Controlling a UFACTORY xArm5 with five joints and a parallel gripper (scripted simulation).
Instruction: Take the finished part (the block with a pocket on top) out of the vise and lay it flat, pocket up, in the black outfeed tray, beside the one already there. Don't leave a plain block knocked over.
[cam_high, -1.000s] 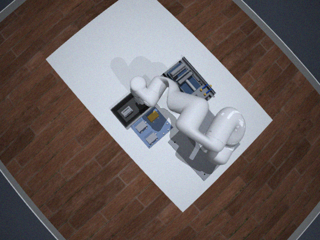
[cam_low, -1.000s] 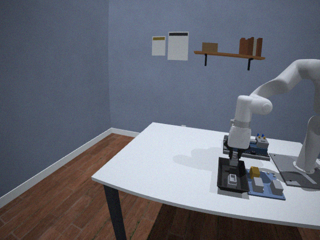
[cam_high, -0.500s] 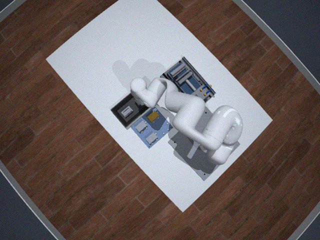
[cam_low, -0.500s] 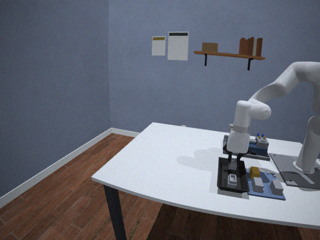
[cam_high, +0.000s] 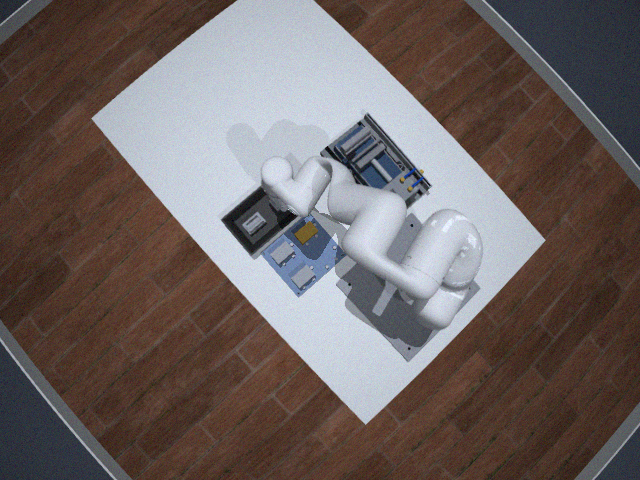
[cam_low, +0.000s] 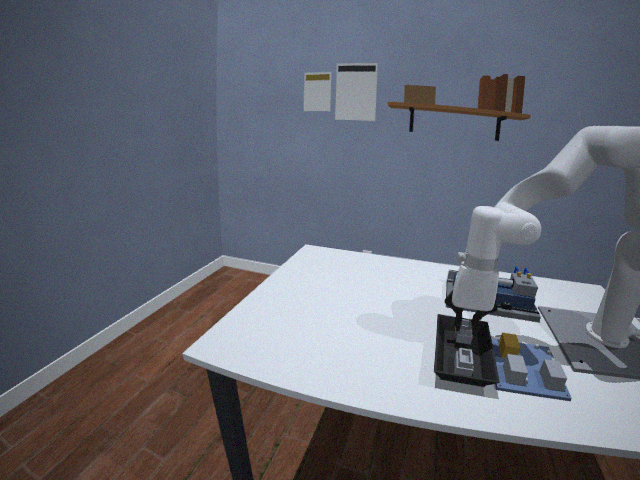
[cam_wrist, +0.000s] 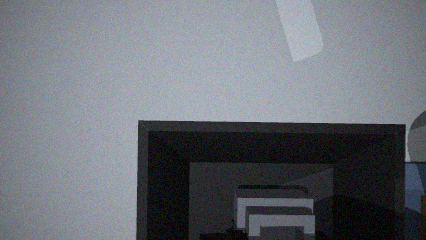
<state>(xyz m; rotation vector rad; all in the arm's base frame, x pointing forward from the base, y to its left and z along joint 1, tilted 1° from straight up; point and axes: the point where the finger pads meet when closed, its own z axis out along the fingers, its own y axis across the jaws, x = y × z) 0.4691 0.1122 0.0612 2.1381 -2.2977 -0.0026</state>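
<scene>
My hand is 120 mm past the yellow block, 40 mm above it and 20 mm to the right of it. From my hand the other things lie so: blue fixture plate: 160 mm behind, 70 mm below, 60 mm to the left.
</scene>
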